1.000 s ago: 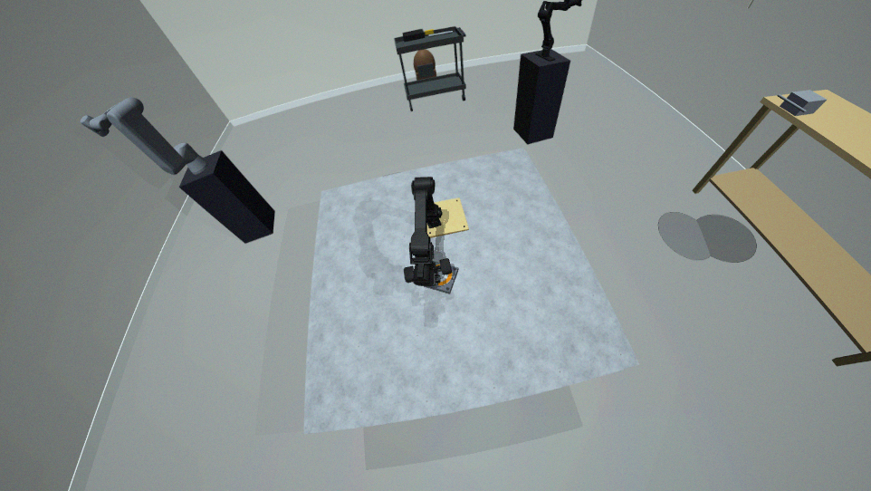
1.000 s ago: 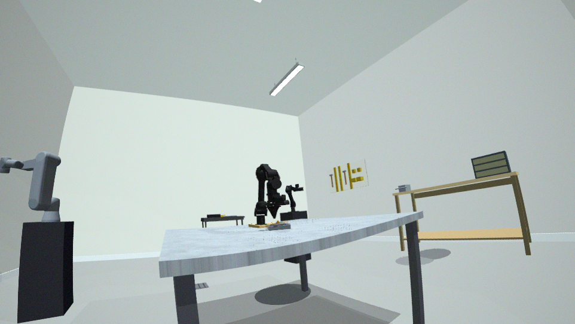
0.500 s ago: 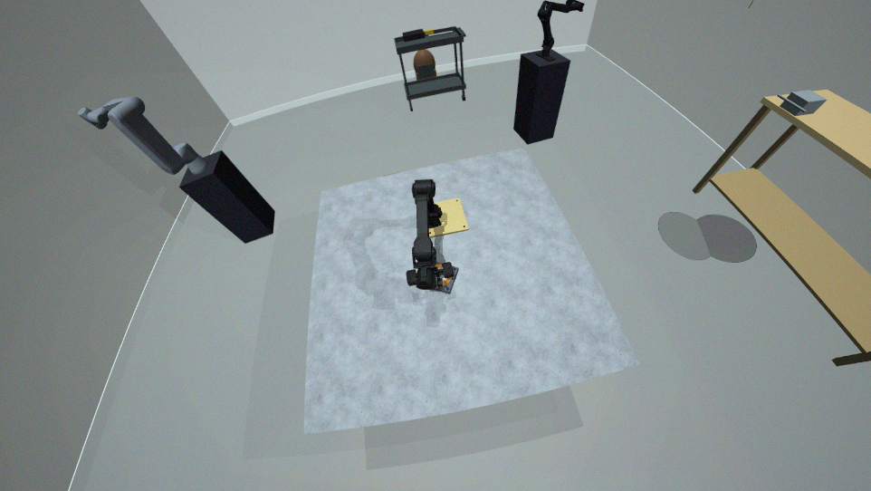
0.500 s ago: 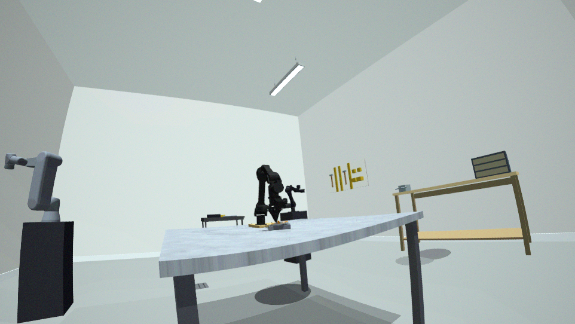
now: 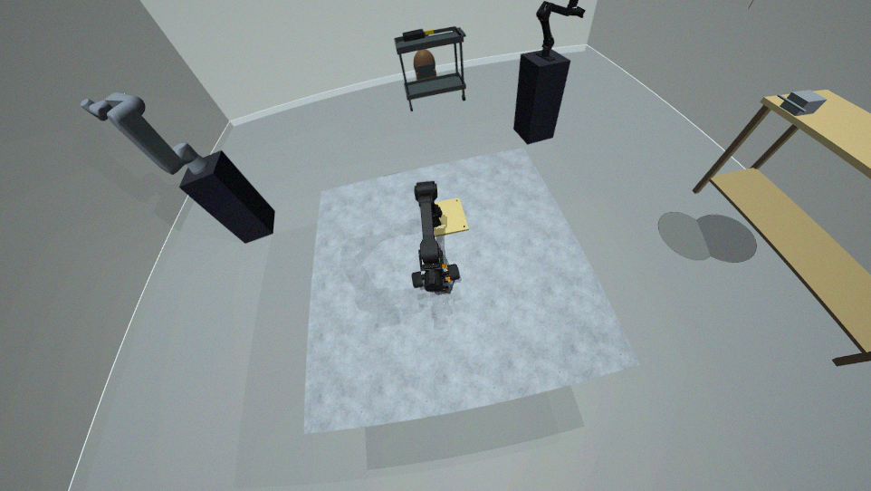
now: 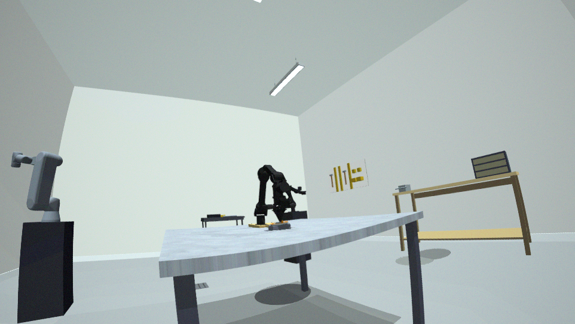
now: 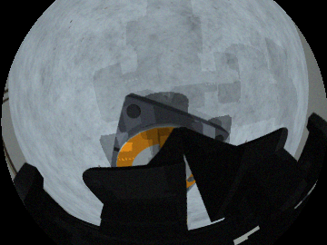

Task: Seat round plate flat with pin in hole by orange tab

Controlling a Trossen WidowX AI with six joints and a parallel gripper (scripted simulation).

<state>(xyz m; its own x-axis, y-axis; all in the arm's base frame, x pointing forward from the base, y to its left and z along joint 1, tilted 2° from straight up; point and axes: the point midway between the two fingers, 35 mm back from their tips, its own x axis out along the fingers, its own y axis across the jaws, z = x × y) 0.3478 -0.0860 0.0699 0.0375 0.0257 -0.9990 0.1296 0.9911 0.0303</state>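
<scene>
My gripper tip is 2 cm to the right of the round plate, 2 cm past it and 1 cm above it. Also, from my gripper tip: base: 5 cm behind, 3 cm to the left, 2 cm below.
</scene>
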